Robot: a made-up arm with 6 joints. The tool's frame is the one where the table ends. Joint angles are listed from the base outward.
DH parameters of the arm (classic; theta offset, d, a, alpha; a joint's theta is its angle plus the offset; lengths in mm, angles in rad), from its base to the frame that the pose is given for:
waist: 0 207.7 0 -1.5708
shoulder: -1.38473 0 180.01 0
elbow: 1.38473 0 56.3 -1.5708
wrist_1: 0 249 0 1.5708
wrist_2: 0 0 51.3 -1.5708
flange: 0 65.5 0 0
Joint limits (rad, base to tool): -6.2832..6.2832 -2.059..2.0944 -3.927..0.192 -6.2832..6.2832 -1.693..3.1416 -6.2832..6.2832
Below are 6 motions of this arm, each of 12 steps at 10 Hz.
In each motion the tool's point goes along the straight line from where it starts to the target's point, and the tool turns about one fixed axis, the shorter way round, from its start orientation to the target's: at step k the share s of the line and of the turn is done. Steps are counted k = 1, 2, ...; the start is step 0. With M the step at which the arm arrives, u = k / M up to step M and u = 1 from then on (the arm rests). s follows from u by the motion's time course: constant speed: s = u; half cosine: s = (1 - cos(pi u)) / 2; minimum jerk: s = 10 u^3 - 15 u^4 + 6 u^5.
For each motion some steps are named. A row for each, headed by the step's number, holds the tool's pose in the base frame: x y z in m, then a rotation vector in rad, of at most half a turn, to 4 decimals.
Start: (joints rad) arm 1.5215 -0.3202 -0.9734 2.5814 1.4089 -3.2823
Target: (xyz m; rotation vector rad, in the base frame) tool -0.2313 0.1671 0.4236 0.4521 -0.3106 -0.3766
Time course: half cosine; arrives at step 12
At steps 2, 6, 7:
2: -0.0295 0.2947 0.4028 0.1715 -0.7568 -1.5619
6: -0.1231 0.2355 0.4124 0.3212 -0.5563 -1.0130
7: -0.1511 0.2178 0.4153 0.3592 -0.4941 -0.8485

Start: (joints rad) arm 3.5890 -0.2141 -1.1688 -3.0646 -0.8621 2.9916
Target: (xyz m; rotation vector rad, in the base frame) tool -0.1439 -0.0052 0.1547 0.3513 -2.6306 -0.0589
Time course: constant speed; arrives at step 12
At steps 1, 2, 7, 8, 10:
1: -0.2063 -0.1002 0.3010 0.6996 -2.5380 0.1761
2: -0.2007 -0.0916 0.2877 0.6685 -2.5487 0.1549
7: -0.1723 -0.0484 0.2212 0.5114 -2.5954 0.0483
8: -0.1666 -0.0397 0.2079 0.4796 -2.6034 0.0269
10: -0.1553 -0.0225 0.1813 0.4156 -2.6179 -0.0160

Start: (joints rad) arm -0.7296 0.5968 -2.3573 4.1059 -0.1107 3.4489
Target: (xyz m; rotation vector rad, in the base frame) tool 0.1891 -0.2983 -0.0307 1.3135 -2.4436 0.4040
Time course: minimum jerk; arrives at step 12
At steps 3, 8, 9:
3: 0.3325 -0.2532 0.3699 -1.1426 1.6598 -1.8850
8: 0.2227 -0.2877 0.0631 1.4006 -2.4803 0.8438
9: 0.2057 -0.2931 0.0156 1.3596 -2.4688 0.6176

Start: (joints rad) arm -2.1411 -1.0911 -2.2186 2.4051 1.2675 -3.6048
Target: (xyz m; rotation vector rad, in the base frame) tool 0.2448 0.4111 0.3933 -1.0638 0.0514 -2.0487
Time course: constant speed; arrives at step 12
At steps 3, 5, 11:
3: 0.1965 0.2697 0.5608 -0.7566 1.0528 -0.7234
5: 0.2072 0.3011 0.5236 -0.8521 0.8771 -1.0376
11: 0.2394 0.3954 0.4119 -1.0470 0.1904 -1.9153

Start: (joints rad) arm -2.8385 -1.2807 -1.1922 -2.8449 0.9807 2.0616
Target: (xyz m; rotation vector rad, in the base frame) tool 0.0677 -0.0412 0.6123 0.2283 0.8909 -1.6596
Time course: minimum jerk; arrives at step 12
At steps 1, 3, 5, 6, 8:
1: 0.0173 0.0130 0.5979 -0.3678 0.1042 -0.5712
3: 0.0223 0.0076 0.5994 -0.3172 0.1805 -0.6838
5: 0.0346 -0.0056 0.6029 -0.1848 0.3705 -0.9577
6: 0.0424 -0.0140 0.6051 -0.0956 0.4914 -1.1272
8: 0.0571 -0.0298 0.6093 0.0858 0.7222 -1.4402

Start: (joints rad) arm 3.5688 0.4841 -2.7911 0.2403 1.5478 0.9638
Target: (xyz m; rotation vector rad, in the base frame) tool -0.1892 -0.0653 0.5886 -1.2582 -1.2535 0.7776
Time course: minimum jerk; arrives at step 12
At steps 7, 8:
7: -0.2285 -0.0963 0.5741 -1.0771 -1.7023 0.8425
8: -0.2130 -0.0840 0.5798 -1.1554 -1.5266 0.8196

